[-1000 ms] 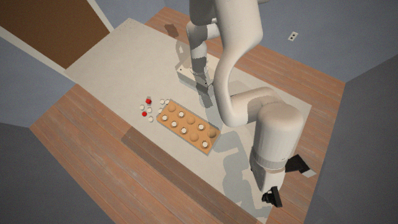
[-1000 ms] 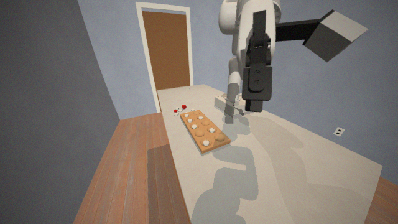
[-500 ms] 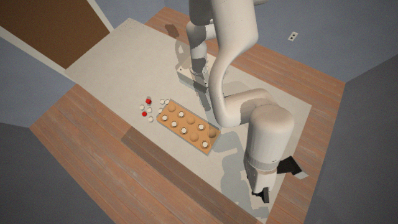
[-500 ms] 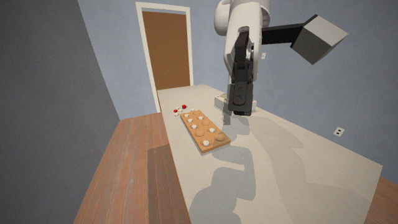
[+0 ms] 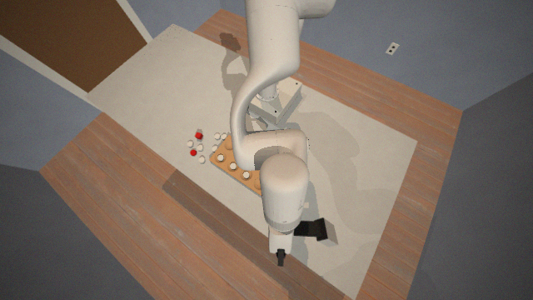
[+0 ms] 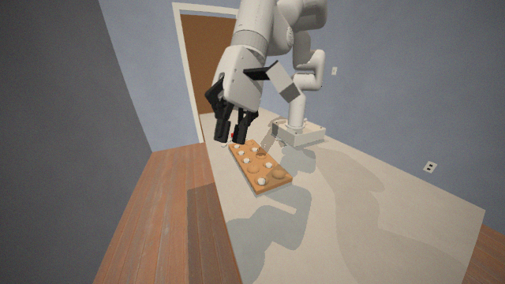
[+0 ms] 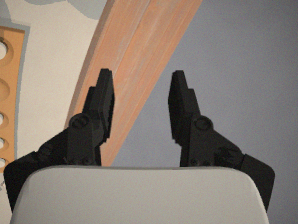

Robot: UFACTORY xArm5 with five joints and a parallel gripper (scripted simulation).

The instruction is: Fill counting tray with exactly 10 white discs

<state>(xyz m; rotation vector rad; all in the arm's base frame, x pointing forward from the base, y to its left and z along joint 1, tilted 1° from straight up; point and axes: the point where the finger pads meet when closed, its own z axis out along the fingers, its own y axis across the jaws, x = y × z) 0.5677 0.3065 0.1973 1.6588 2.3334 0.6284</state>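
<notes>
My hand is 530 mm to the left of the red cube, 260 mm above it and 230 mm past it. The rest, counted from my hand: red disc: 510 mm to the right, 260 mm below, 140 mm behind; then wooden counting tray: 260 mm below, 220 mm to the right, 190 mm behind.
</notes>
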